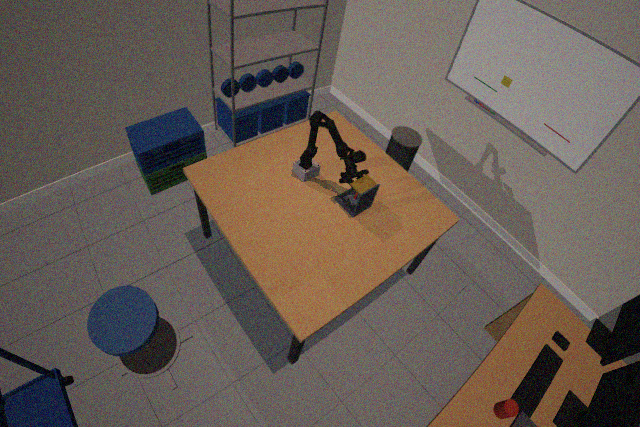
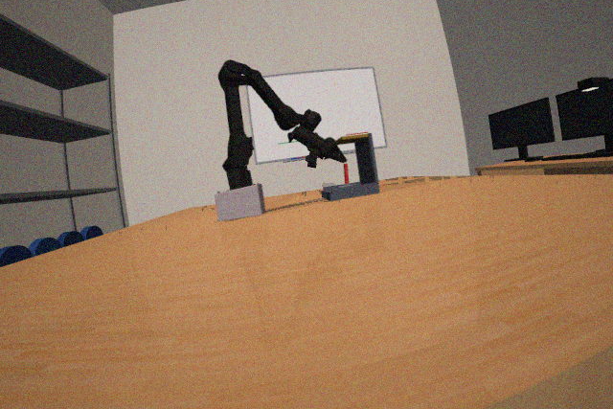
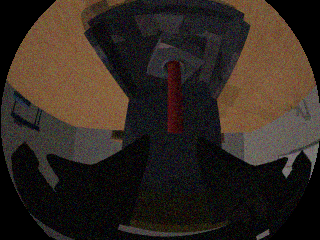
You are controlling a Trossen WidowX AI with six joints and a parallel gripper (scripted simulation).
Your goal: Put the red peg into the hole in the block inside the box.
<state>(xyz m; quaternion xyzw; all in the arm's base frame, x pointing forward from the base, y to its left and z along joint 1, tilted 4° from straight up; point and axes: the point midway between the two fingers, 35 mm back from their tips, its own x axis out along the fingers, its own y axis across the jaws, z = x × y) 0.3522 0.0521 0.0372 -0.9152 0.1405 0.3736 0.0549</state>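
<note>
Right now my gripper tip is 5 cm above the red peg. Round my gripper tip: yellow roof 2 cm ahead, 1 cm to the right, 8 cm above; then box back wall 7 cm ahead, 2 cm to the right, 2 cm below.
</note>
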